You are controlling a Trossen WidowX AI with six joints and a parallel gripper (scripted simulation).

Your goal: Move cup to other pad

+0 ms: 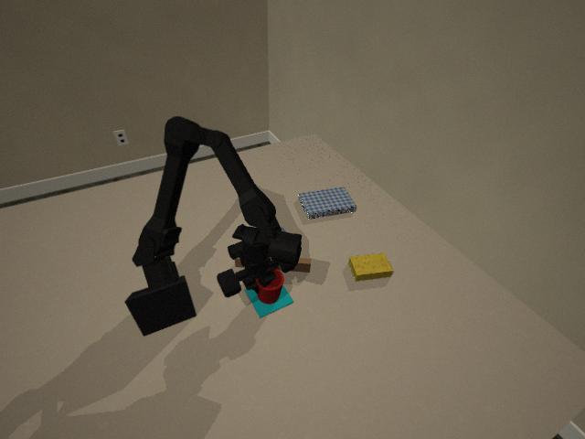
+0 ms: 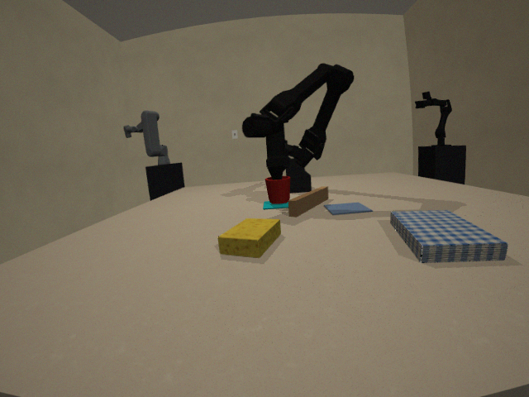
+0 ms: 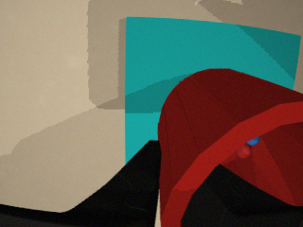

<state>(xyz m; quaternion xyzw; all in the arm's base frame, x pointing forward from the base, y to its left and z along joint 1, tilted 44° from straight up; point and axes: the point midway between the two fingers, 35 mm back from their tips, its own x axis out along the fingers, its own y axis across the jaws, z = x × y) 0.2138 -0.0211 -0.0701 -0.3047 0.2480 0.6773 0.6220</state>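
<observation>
Right now the red cup is 30 mm ahead of my hand and 50 mm below it. From my hand the other things lie so: red marble (50 mm ahead, 10 mm to the right, 60 mm below); then blue marble (50 mm ahead, 60 mm below); then wooden bar (80 mm ahead, 90 mm to the left, 70 mm below).
</observation>
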